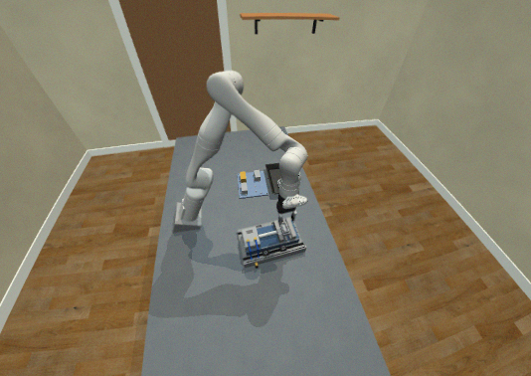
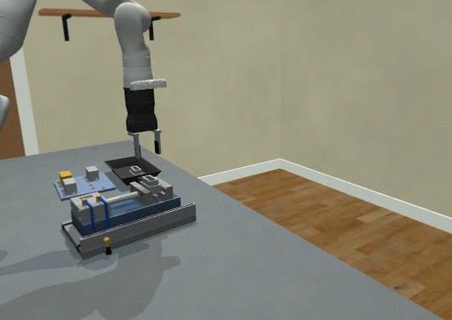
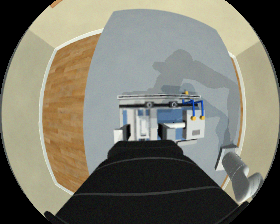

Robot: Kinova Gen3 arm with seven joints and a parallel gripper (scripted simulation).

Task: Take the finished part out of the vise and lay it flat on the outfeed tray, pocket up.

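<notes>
My hand is 70 mm past the rail, 80 mm to the left of it and 160 mm above it. Also, from my hand: light blue fixture plate 40 mm behind, 390 mm to the left, 190 mm below.
</notes>
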